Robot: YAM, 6 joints.
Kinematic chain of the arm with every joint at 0, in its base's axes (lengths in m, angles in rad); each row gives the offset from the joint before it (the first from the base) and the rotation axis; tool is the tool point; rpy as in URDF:
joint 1: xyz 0 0 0.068 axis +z
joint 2: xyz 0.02 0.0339 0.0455 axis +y
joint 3: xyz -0.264 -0.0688 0 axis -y
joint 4: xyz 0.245 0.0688 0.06 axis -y
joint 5: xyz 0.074 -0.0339 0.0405 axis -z
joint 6: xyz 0.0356 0 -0.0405 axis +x
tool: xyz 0 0 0 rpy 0 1.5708 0
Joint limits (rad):
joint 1: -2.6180..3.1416
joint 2: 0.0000..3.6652
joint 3: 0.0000..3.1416
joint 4: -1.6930..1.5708
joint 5: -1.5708..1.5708
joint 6: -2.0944..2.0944
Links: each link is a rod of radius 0.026 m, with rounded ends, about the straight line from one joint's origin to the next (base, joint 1, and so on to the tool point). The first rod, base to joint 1, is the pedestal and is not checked.
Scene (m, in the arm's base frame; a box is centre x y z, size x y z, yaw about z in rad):
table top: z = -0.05
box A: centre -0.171 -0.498 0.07 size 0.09 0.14 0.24 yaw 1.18
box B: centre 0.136 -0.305 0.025 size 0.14 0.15 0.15 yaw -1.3
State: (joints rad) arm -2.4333 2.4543 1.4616 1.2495 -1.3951 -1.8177
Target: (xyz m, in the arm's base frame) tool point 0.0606 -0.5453 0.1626
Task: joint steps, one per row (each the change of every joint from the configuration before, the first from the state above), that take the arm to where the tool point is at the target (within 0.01 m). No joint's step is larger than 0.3 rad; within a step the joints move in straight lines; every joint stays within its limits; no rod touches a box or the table.
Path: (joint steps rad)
1: 0.1243 -0.2397 -0.1316 -0.2090 0.0187 -0.0692
2: 0.1243 -0.2396 -0.1317 -0.2090 0.0188 -0.0691
3: 0.1244 -0.2397 -0.1316 -0.2090 0.0187 -0.0692
4: 0.1243 -0.2397 -0.1316 -0.2091 0.0188 -0.0692
5: 0.1034 0.2771 0.2352 0.1763 0.0111 0.0692
6: 0.1035 0.2771 0.2353 0.1762 0.0112 0.0692
7: 0.1034 0.2771 0.2353 0.1763 0.0111 0.0691
8: 0.1035 0.2771 0.2352 0.1762 0.0112 0.0692

